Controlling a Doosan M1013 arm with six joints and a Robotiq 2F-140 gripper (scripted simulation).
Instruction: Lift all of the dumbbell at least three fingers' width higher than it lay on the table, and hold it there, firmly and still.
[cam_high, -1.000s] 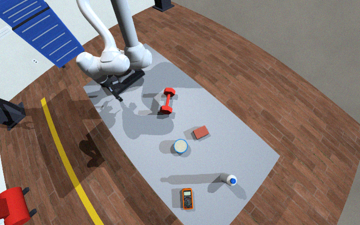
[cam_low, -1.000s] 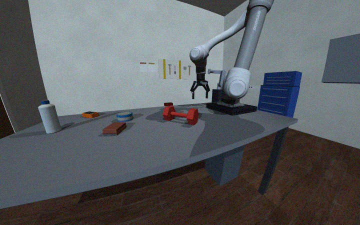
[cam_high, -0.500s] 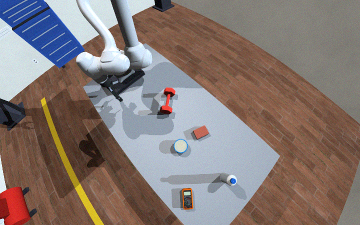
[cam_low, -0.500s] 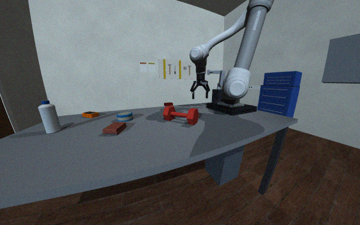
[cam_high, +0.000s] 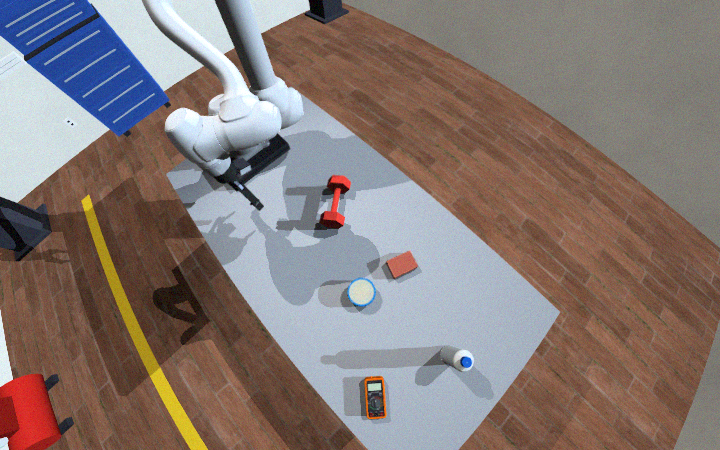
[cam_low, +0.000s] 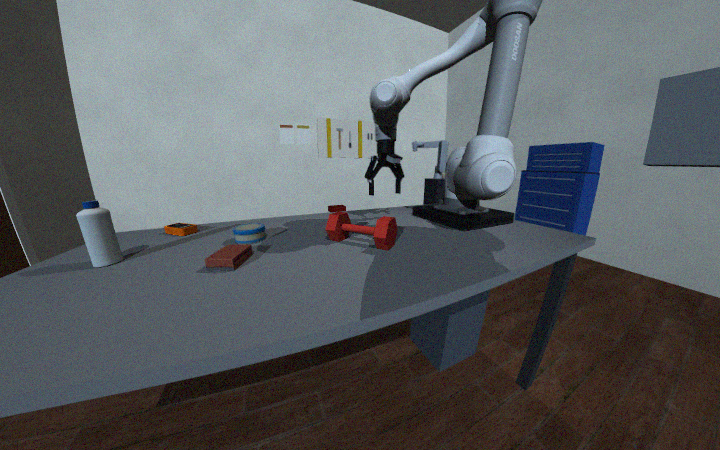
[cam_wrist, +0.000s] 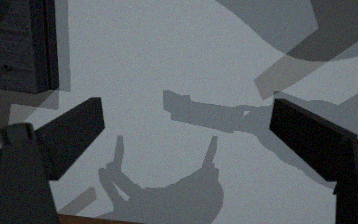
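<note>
My gripper is now 25 cm to the right of the red dumbbell, 23 cm short of it and 8 cm above it. From my hand the other things lie so: brown block: 59 cm ahead, 25 cm to the left, 11 cm below; blue-rimmed round tin: 56 cm ahead, 10 cm below, 7 cm to the left.
</note>
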